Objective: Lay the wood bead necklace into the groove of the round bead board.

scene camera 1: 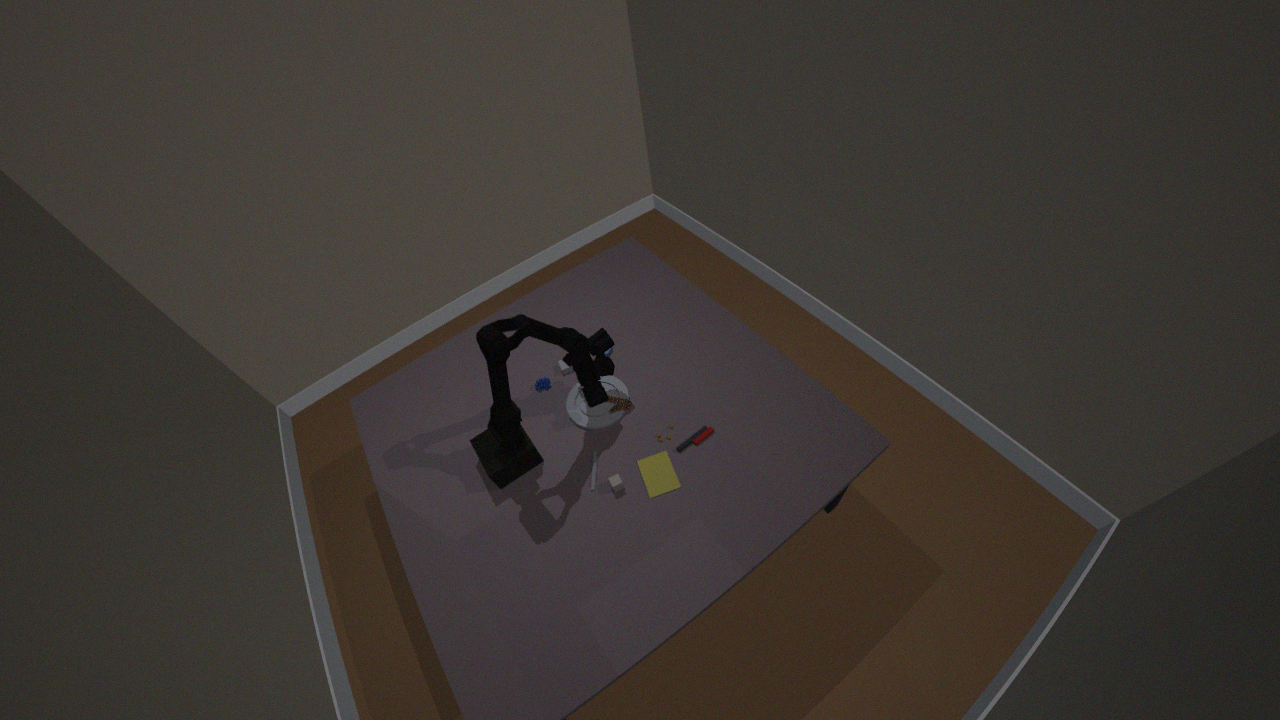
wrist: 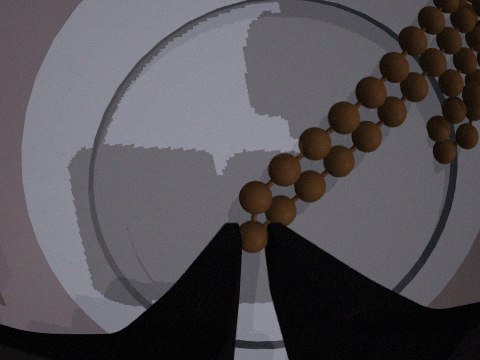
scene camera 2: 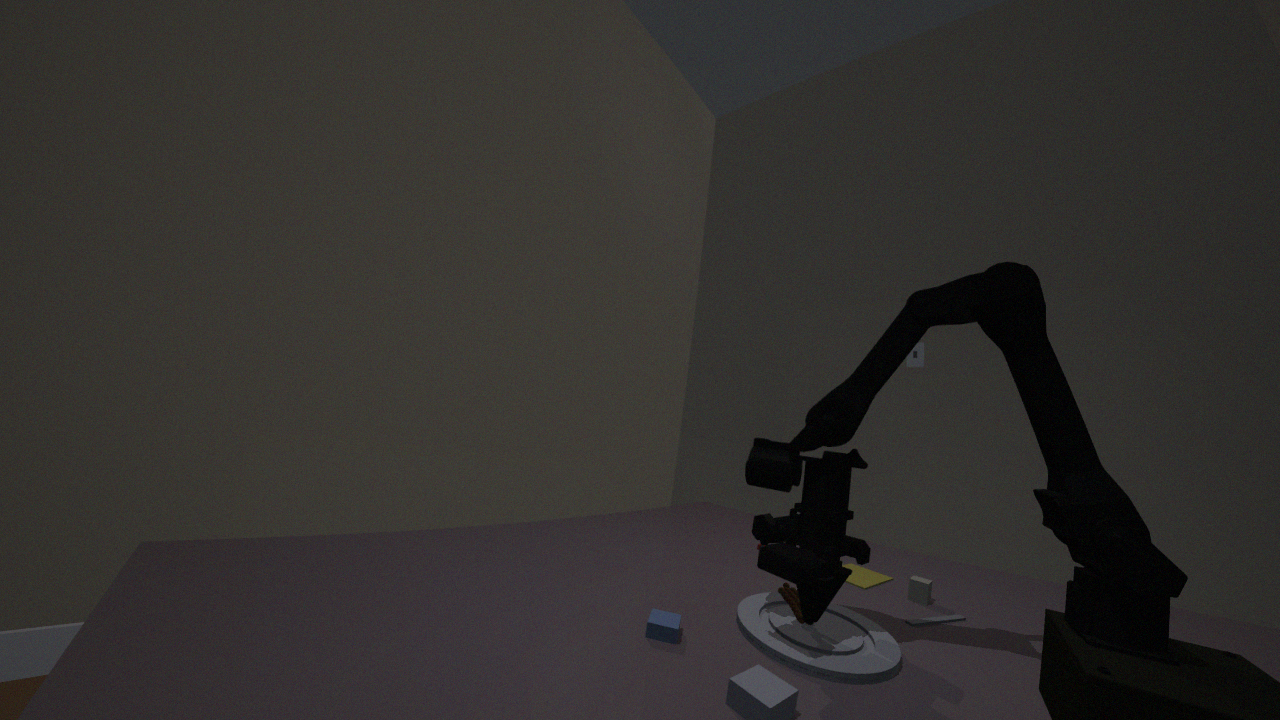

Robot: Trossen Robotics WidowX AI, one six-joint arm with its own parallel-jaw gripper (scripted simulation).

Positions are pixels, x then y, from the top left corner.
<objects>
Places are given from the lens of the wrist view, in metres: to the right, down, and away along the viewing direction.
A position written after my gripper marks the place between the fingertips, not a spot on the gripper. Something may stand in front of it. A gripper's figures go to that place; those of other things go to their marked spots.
my gripper (wrist: 251, 236): 0.00, 0.02, 0.10
wood bead necklace (wrist: 254, 234): 0.00, 0.02, 0.09
wood bead necklace (wrist: 370, 91): 0.04, -0.03, 0.08
</objects>
